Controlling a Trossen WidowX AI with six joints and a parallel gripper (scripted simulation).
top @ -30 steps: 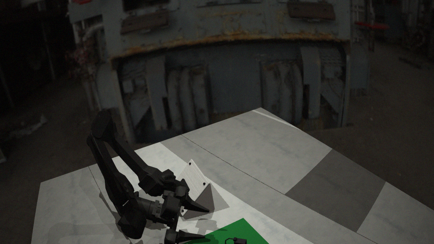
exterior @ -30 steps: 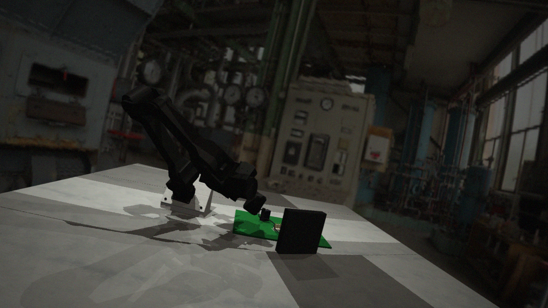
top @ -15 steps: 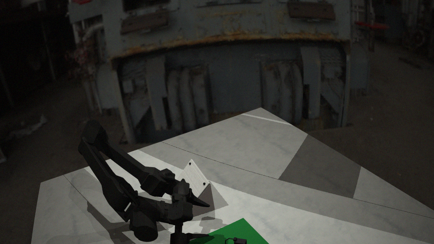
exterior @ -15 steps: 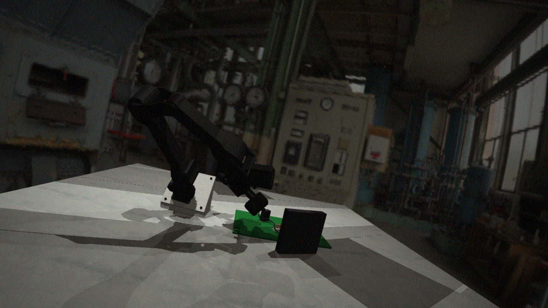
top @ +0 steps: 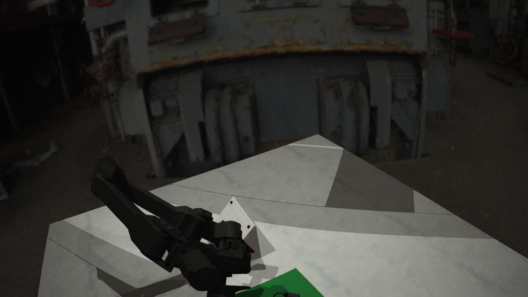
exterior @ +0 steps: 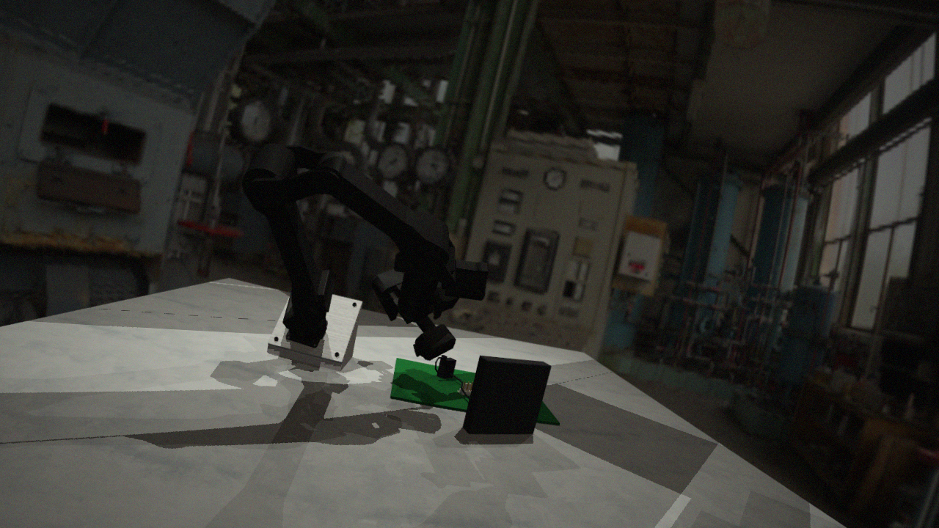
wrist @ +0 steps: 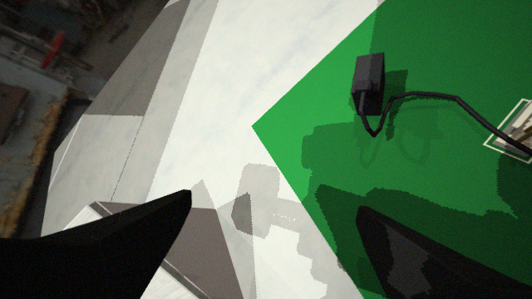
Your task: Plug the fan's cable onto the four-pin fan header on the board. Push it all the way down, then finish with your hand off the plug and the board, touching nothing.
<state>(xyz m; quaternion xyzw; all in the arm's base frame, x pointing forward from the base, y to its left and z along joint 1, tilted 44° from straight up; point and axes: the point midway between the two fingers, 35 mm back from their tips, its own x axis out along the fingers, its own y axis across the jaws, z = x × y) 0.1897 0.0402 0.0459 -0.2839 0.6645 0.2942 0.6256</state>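
My gripper tip is now 9 cm short of the black plug, 6 cm to the right of it and 6 cm above it. From my gripper tip the other things lie so: green board: 14 cm ahead, 9 cm below, 1 cm to the left; fan header: 14 cm ahead, 8 cm below, 2 cm to the right; black fan: 18 cm ahead, 15 cm to the right, 2 cm below.
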